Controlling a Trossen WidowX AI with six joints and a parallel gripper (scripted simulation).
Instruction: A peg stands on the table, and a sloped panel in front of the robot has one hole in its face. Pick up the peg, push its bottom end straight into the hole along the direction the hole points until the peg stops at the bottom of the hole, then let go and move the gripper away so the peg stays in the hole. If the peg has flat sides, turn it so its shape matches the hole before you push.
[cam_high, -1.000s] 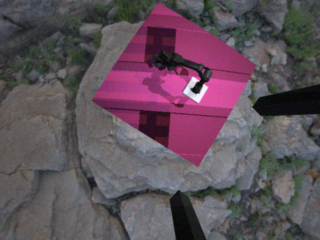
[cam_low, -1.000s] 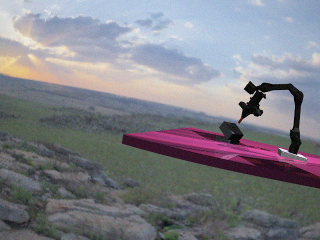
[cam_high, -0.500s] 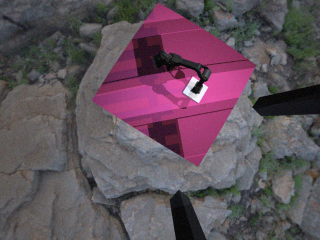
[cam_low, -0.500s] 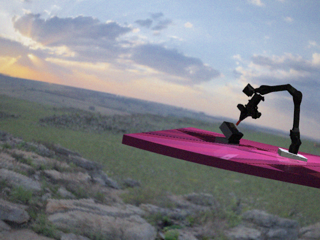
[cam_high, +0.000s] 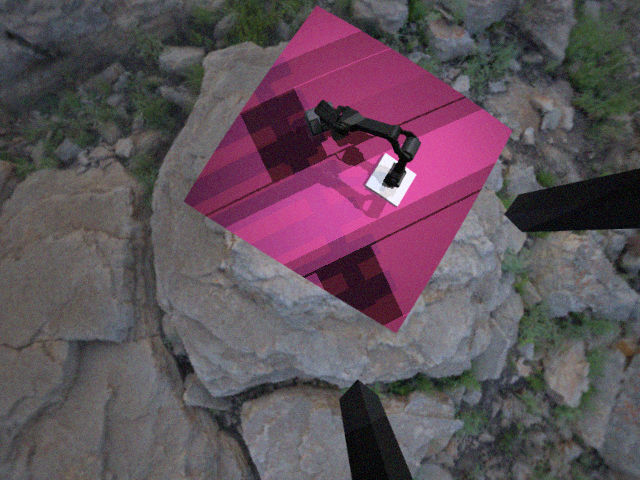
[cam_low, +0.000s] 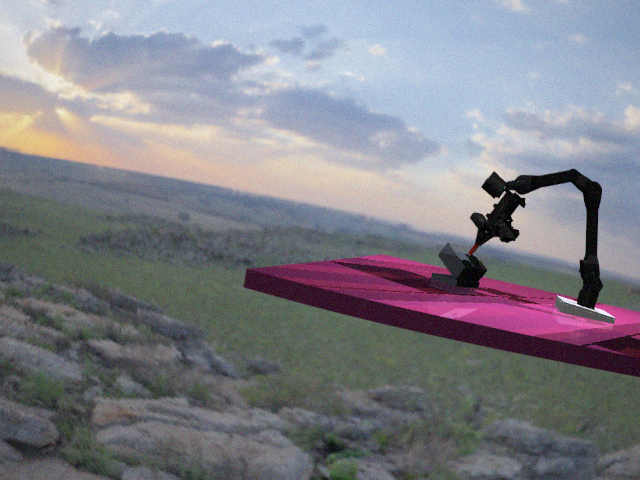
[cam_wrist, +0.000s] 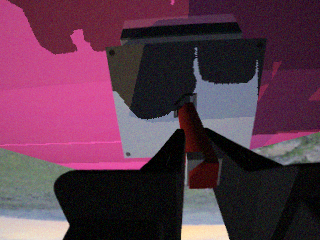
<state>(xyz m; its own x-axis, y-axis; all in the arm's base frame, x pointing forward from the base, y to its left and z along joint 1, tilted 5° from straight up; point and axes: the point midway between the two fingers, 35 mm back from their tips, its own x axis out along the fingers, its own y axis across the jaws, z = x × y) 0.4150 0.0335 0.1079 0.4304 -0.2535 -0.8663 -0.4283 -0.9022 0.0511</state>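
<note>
Now: gripper tip 70 mm above the grey sloped panel, 40 mm short of it and 20 mm to the left of it. From my gripper tip the other things lie so: red peg (20 mm above, 10 mm to the left, 10 mm behind).
</note>
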